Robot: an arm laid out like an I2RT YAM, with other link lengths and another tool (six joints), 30 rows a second.
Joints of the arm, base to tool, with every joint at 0 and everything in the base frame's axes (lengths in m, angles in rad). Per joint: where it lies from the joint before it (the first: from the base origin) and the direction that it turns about. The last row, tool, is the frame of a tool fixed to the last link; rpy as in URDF.
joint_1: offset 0 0 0.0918 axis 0 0 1
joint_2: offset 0.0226 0.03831 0.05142 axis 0 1 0
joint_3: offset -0.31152 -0.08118 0 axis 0 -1 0
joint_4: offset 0.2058 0.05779 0.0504 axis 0 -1 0
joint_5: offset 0.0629 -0.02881 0.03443 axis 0 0 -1
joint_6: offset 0.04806 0 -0.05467 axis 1 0 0
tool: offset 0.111 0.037 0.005 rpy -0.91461 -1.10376 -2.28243
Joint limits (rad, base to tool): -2.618..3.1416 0..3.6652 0..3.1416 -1.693..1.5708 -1.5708..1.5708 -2.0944..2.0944
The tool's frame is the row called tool.
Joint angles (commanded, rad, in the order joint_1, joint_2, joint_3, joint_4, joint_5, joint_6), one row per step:
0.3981, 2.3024, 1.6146, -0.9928, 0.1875, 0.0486
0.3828, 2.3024, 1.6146, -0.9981, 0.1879, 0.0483
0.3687, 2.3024, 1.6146, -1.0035, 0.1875, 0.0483
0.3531, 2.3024, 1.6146, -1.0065, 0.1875, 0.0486
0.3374, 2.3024, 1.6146, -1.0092, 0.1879, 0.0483
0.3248, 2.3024, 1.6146, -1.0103, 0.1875, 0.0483
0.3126, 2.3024, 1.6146, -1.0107, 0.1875, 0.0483
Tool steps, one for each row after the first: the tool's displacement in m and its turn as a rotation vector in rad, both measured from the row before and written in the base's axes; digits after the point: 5 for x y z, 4 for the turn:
0.00104, -0.00598, 0.00020, -0.0024, 0.0048, -0.0150
0.00073, -0.00543, 0.00022, -0.0016, 0.0052, -0.0141
0.00137, -0.00583, 0.00012, -0.0011, 0.0027, -0.0159
0.00135, -0.00592, 0.00011, -0.0013, 0.0025, -0.0154
0.00121, -0.00457, 0.00005, 0.0000, 0.0012, -0.0127
0.00128, -0.00445, 0.00002, -0.0001, 0.0004, -0.0122

